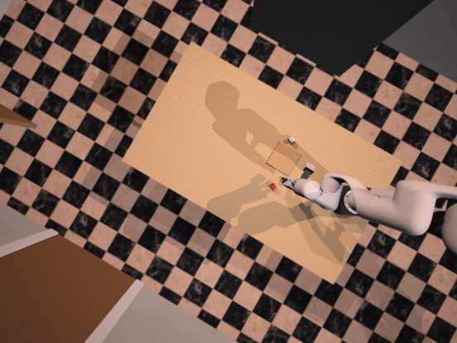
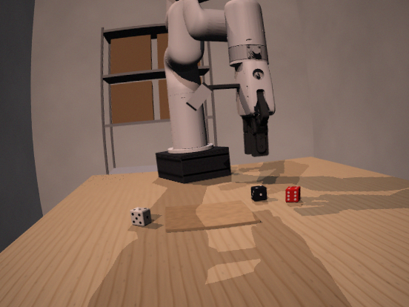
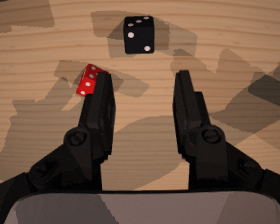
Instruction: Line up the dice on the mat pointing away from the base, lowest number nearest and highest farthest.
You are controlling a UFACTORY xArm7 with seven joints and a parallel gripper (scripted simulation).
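Now: hand 9 cm above the black die. Round my hand: white die: 22 cm to the right, 9 cm below, 7 cm ahead; thin mat: 11 cm to the right, 10 cm below, 6 cm ahead; red die: 9 cm below, 6 cm ahead, 5 cm to the left.
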